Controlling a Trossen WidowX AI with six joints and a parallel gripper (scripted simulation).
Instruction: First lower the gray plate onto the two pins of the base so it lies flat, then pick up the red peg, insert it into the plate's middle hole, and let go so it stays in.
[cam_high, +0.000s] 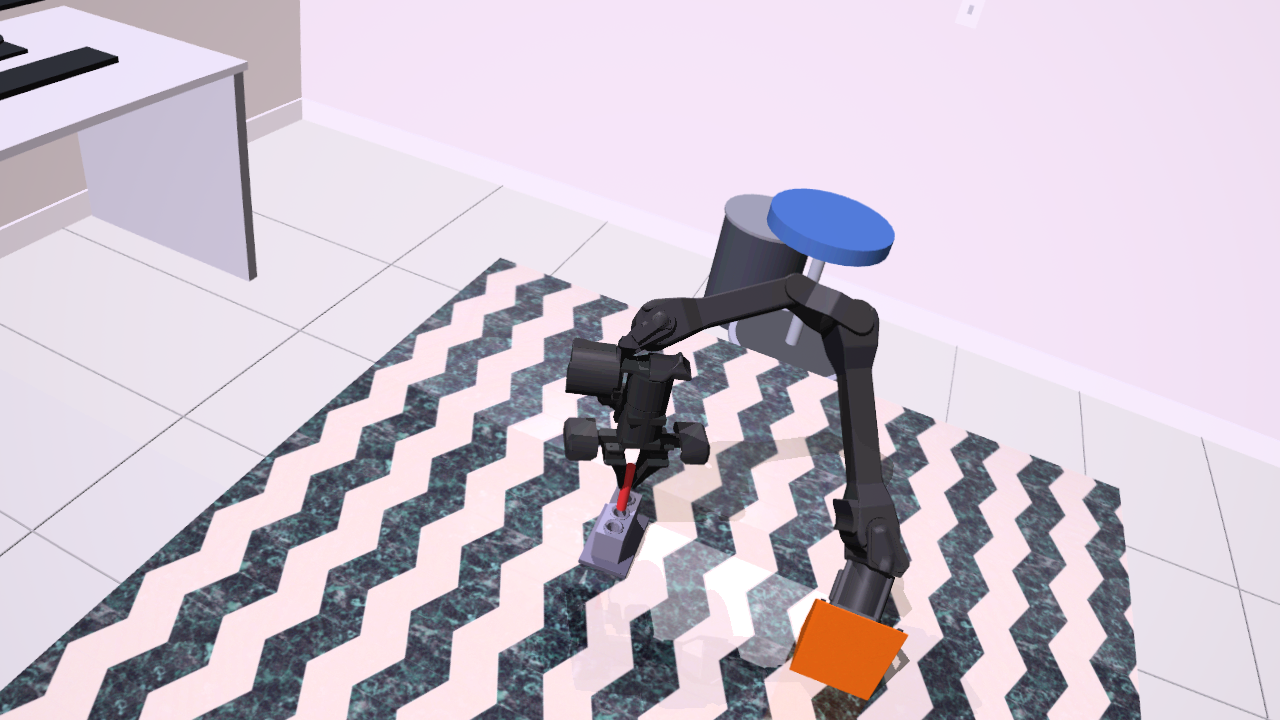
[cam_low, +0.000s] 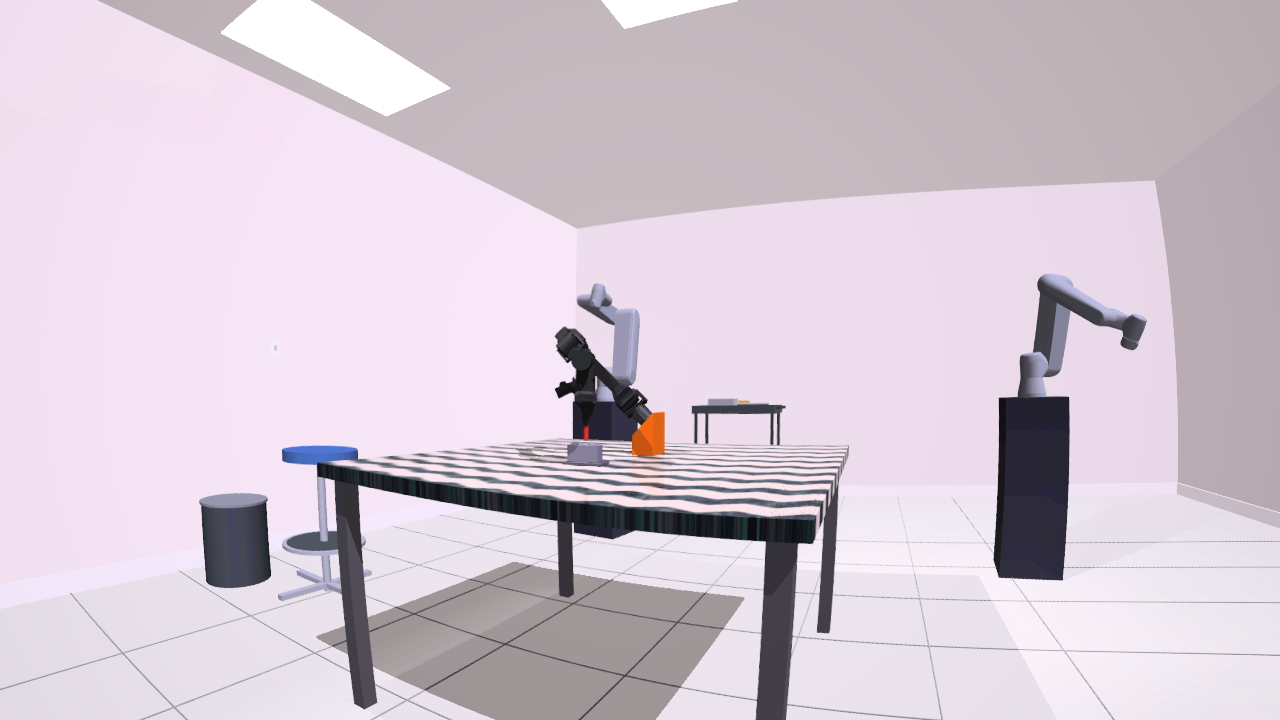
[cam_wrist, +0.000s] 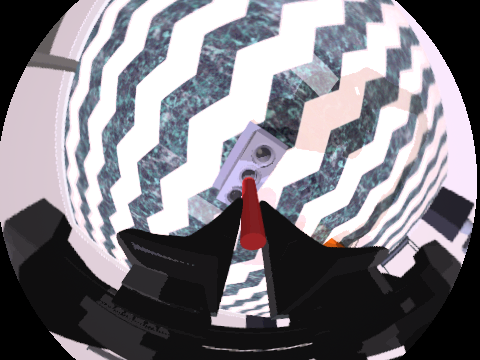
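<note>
My gripper tip is right at the red peg. Also, from my gripper tip: gray plate (70 mm below).
</note>
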